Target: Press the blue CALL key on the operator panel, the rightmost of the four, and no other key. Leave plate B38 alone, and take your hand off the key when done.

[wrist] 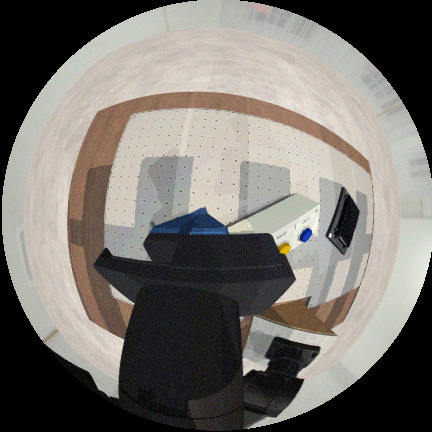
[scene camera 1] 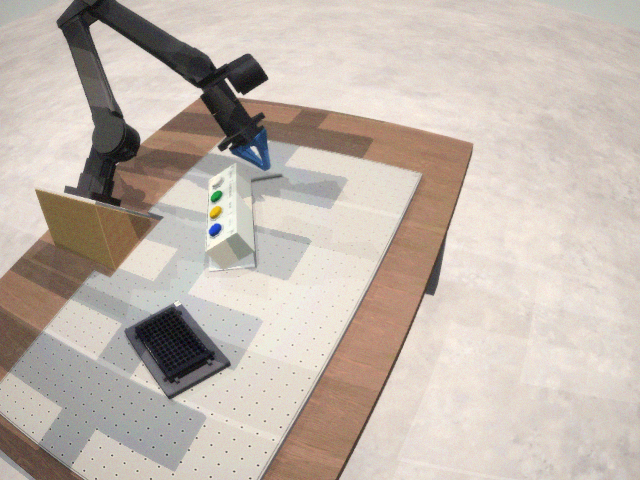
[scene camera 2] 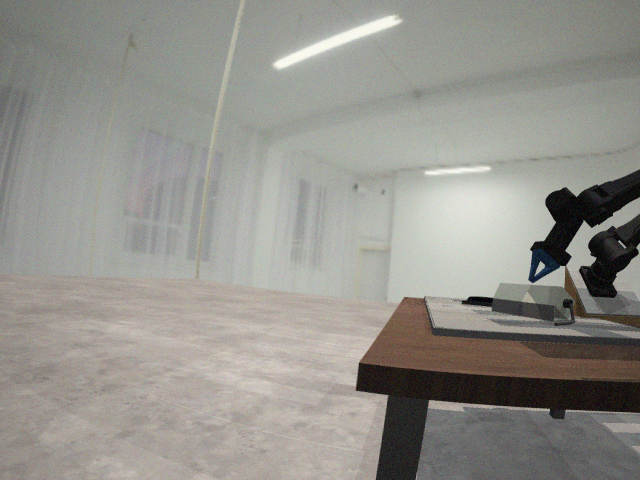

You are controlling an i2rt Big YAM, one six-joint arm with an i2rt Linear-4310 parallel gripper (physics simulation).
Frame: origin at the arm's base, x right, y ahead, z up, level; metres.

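Seen in the pictures: gripper, fingertip midpoint: (wrist: 202,212) (scene camera 1: 267,169) (scene camera 2: 530,281); arm's base, link origin: (wrist: 291,351) (scene camera 1: 91,200) (scene camera 2: 596,282).
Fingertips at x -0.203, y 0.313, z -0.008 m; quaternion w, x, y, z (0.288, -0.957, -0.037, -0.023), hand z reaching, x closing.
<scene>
Pixels of each thing's top centre, then the offset from my fingertips to it. "spot": a spot on its surface instead. Level surfaces: height alone.
- operator panel, top centre: (wrist: 269,247) (scene camera 1: 227,195) (scene camera 2: 532,284) dy -0.043, dx +0.089, dz -0.008 m
- blue CALL key, top centre: (scene camera 1: 215,225) (wrist: 308,234) dy -0.028, dx +0.166, dz -0.017 m
- black gridded plate, top centre: (scene camera 1: 170,340) (wrist: 350,221) (scene camera 2: 488,297) dy -0.003, dx +0.391, dz -0.066 m
- perforated pale board, surface height: dz -0.091 m
- wooden table, surface height: dz -0.105 m
- dark rod, surface spot: (scene camera 1: 267,177) spot: dy -0.048, dx -0.089, dz -0.087 m
The operator panel (scene camera 1: 242,227) (scene camera 2: 524,300) (wrist: 272,215) is a pale wedge box. In scene camera 1 its keys run in a row: white (scene camera 1: 217,181), green (scene camera 1: 216,195), yellow (scene camera 1: 215,212) (wrist: 284,248) and, at the near end, the blue CALL key (scene camera 1: 215,229) (wrist: 306,235). My gripper (scene camera 1: 266,168) (scene camera 2: 532,281) (wrist: 202,212) is shut and empty, its blue fingertips above and beside the white-key end of the panel, apart from the keys. The wrist housing hides the white and green keys in the wrist view. A black gridded plate (scene camera 1: 173,343) (wrist: 345,220) lies beyond the blue-key end; its label is unreadable.
A tan upright board (scene camera 1: 85,227) (wrist: 295,316) stands between the arm's base and the plate's side of the table. The perforated pale board (scene camera 1: 310,330) (scene camera 2: 465,325) (wrist: 215,135) lies on the wooden table (scene camera 1: 361,361) (scene camera 2: 413,356). A dark rod (scene camera 1: 267,177) sticks out behind the panel.
</scene>
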